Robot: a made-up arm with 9 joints. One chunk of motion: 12 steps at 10 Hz.
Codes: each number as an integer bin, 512 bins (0 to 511) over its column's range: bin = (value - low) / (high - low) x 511, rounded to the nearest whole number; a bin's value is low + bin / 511 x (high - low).
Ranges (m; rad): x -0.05..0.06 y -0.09..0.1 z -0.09..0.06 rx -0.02..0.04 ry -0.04..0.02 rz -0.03..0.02
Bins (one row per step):
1: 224 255 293 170 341 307
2: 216 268 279 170 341 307
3: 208 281 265 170 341 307
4: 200 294 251 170 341 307
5: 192 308 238 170 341 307
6: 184 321 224 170 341 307
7: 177 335 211 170 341 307
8: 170 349 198 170 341 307
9: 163 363 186 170 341 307
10: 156 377 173 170 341 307
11: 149 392 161 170 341 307
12: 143 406 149 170 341 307
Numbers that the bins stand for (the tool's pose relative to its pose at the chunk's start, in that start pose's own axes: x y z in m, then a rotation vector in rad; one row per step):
1: -0.0018 0.0048 -0.0040 0.0000 0.0000 0.0000
2: -0.0035 0.0096 -0.0081 0.0000 0.0000 0.0000
3: -0.0052 0.0145 -0.0122 0.0000 0.0000 0.0000
4: -0.0069 0.0193 -0.0163 0.0000 0.0000 0.0000
5: -0.0087 0.0245 -0.0201 0.0000 0.0000 0.0000
6: -0.0104 0.0294 -0.0242 0.0000 0.0000 0.0000
7: -0.0119 0.0346 -0.0281 0.0000 0.0000 0.0000
8: -0.0134 0.0398 -0.0319 0.0000 0.0000 0.0000
9: -0.0149 0.0450 -0.0354 0.0000 0.0000 0.0000
10: -0.0164 0.0502 -0.0392 0.0000 0.0000 0.0000
11: -0.0179 0.0558 -0.0427 0.0000 0.0000 0.0000
12: -0.0192 0.0610 -0.0463 0.0000 0.0000 0.0000

